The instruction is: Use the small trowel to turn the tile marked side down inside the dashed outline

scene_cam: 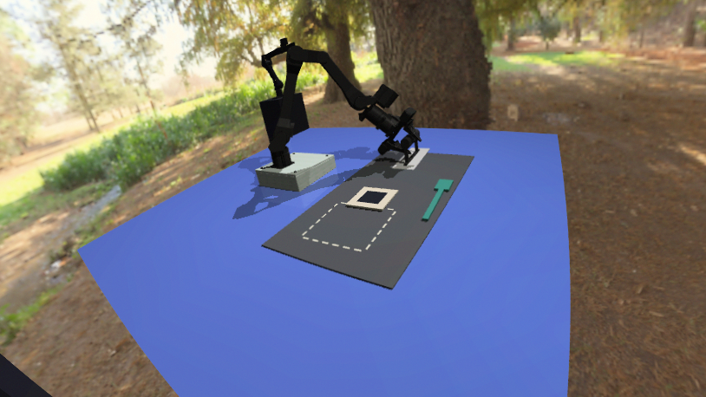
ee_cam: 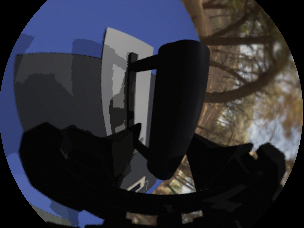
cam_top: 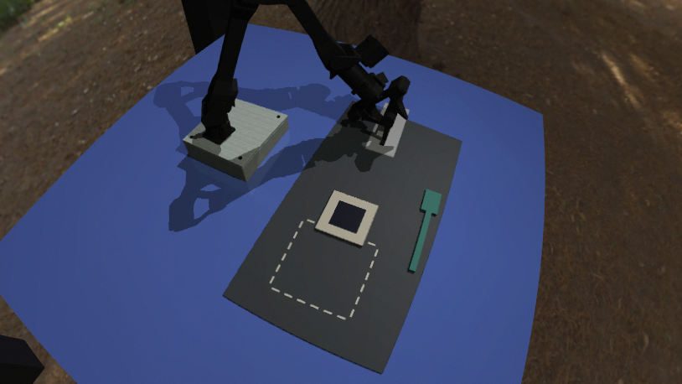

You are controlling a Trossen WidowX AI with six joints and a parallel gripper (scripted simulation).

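The dark mat lies 20 mm ahead of my gripper tip, 240 mm to the right of it and 70 mm below it. From my gripper tip the other things lie so: green trowel: 160 mm ahead, 210 mm to the right, 40 mm below; then tile: 290 mm to the right, 40 mm below.
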